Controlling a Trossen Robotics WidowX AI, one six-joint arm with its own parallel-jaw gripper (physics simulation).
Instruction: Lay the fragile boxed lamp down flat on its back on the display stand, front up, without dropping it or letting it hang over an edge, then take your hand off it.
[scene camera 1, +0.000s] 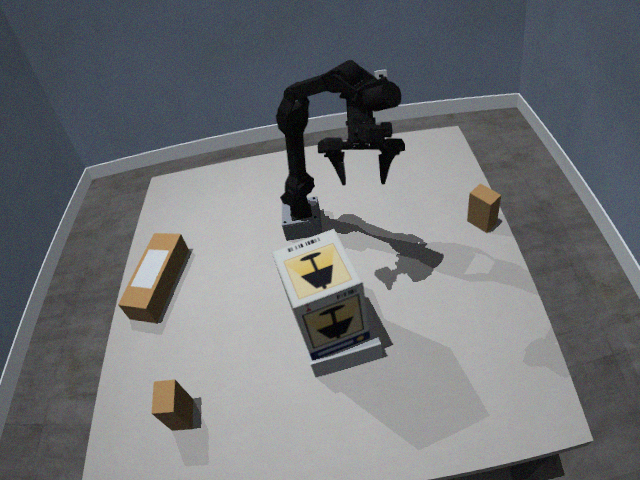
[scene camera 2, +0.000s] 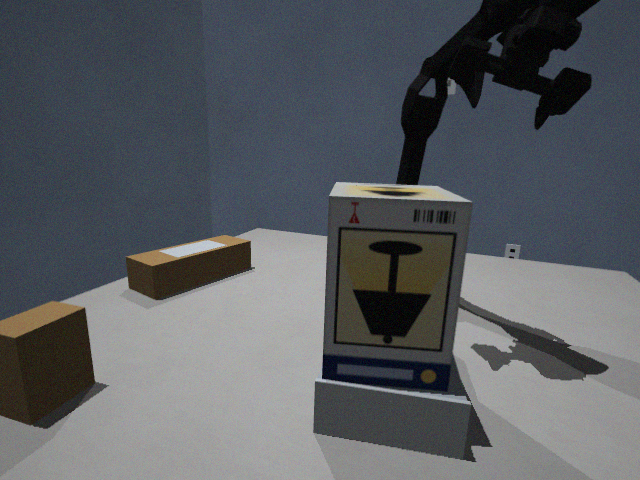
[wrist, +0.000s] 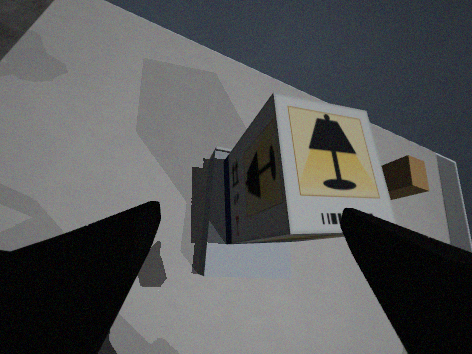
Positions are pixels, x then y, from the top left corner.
Scene:
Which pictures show the gripper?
Scene camera 1, scene camera 2 and the wrist view: all of them.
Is the gripper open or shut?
Open.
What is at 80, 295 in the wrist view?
The gripper.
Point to a boxed lamp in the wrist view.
At 300, 163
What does the gripper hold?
Nothing.

